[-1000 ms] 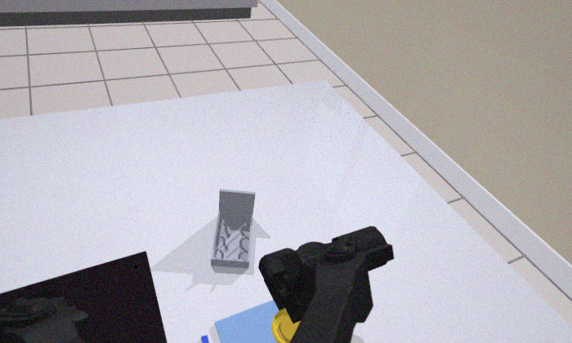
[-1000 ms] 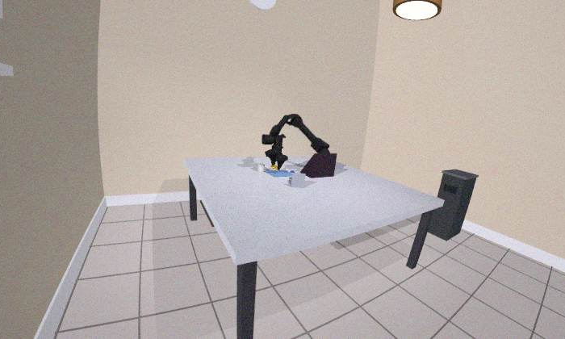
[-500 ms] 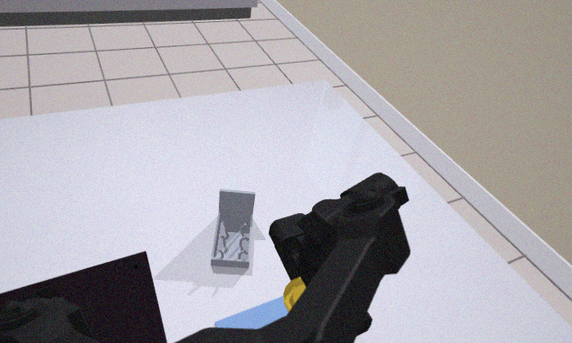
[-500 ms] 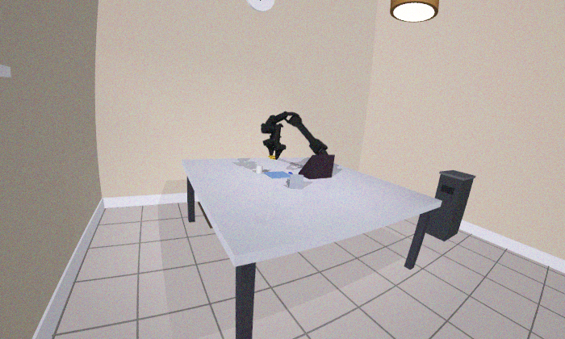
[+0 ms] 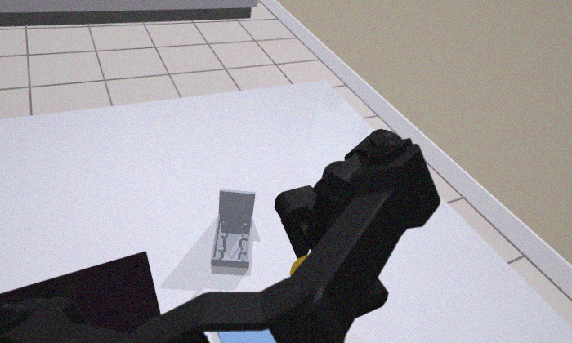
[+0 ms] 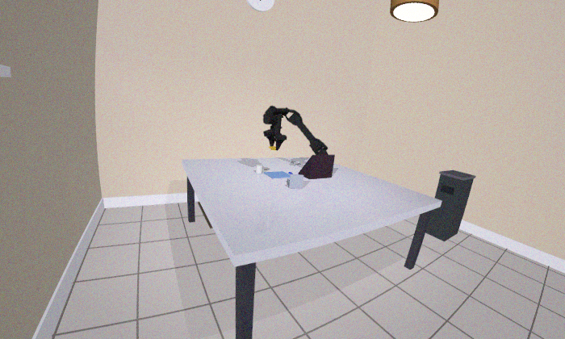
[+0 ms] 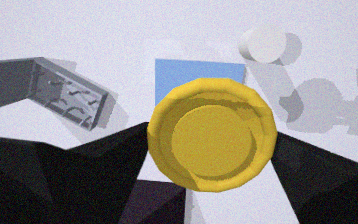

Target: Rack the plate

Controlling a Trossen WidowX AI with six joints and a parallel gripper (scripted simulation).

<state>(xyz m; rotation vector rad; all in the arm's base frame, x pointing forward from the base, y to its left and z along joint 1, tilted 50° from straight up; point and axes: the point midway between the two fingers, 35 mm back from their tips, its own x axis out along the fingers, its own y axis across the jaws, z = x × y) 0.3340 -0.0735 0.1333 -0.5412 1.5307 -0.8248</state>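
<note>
The grey dish rack is 22 cm to the left of my gripper tip and 15 cm below it. The rest, counted from my gripper tip: yellow plate 1 cm above; blue mat 17 cm below, 4 cm behind, 1 cm to the left; white cup 14 cm below, 8 cm to the right, 5 cm ahead.
</note>
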